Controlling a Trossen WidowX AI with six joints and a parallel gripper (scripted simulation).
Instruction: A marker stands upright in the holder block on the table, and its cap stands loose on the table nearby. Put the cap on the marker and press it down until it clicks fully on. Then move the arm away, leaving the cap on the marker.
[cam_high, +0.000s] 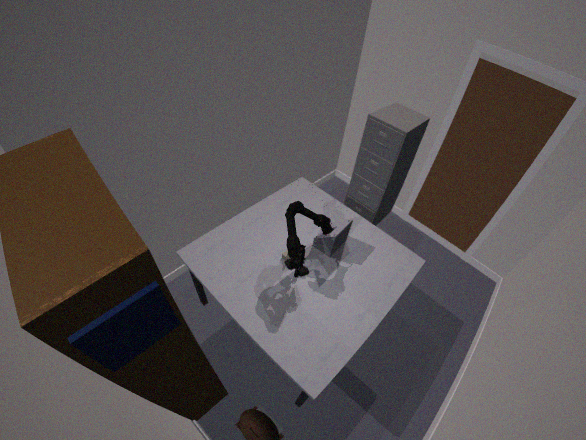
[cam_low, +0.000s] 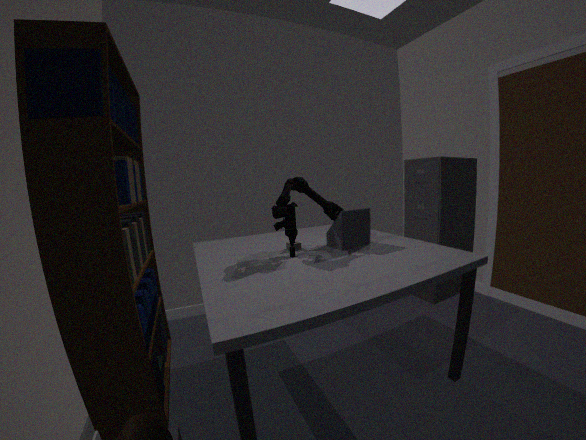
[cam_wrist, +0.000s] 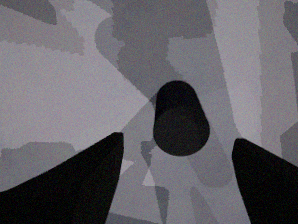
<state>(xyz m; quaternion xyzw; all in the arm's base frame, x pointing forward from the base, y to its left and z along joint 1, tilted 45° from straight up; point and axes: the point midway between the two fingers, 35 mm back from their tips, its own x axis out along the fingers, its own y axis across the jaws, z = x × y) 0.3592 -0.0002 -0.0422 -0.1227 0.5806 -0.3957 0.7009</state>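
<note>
The dark cap is 4 cm below my gripper tip. Also, from my gripper tip: pale block 8 cm behind, 14 cm to the right, 5 cm below.
</note>
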